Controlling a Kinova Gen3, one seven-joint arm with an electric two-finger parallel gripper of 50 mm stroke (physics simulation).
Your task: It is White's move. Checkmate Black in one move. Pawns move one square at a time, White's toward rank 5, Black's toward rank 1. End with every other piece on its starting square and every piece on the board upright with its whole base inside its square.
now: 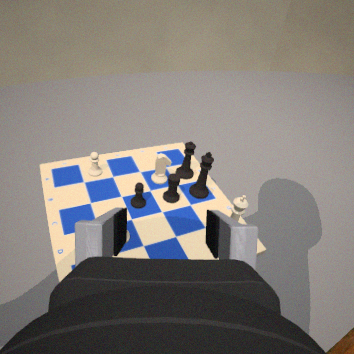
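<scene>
The blue-and-cream chessboard lies in front of my gripper, which is open and empty, above the board's near part. A white pawn stands at the far left. A white knight is right of the middle, on a blue square. Beside it stand a black queen and, nearer, a black king. A black rook stands left of the king, and a black pawn further left. A white king shows at the right, its base hidden behind the right finger. A sliver of another white piece shows beside the left finger.
The gripper's body covers the board's near part. The black queen, black king and black rook stand close together. Grey surface surrounds the board, with a shadow at the right. A brown wooden edge shows at the bottom right.
</scene>
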